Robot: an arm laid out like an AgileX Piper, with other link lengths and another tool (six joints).
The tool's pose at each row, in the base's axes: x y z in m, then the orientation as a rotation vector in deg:
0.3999 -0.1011 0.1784 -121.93 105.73 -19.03
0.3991 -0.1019 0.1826 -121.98 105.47 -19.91
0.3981 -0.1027 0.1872 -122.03 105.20 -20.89
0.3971 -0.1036 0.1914 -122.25 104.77 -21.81
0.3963 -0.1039 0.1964 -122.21 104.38 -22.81
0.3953 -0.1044 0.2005 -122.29 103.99 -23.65
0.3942 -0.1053 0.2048 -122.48 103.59 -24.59
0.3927 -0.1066 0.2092 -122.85 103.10 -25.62
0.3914 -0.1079 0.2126 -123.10 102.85 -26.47
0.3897 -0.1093 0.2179 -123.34 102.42 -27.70
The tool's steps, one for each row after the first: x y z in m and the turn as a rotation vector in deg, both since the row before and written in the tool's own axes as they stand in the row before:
0.0006 -0.0007 -0.0042 0.43 0.41 -0.25
0.0006 -0.0007 -0.0047 0.47 0.47 -0.26
0.0007 -0.0006 -0.0043 0.42 0.42 -0.42
0.0002 -0.0012 -0.0049 0.58 0.40 -0.27
0.0004 -0.0007 -0.0042 0.45 0.35 -0.32
0.0008 -0.0006 -0.0044 0.42 0.44 -0.40
0.0012 -0.0003 -0.0047 0.38 0.52 -0.55
0.0012 -0.0001 -0.0037 0.26 0.48 -0.35
0.0014 -0.0005 -0.0055 0.48 0.63 -0.48

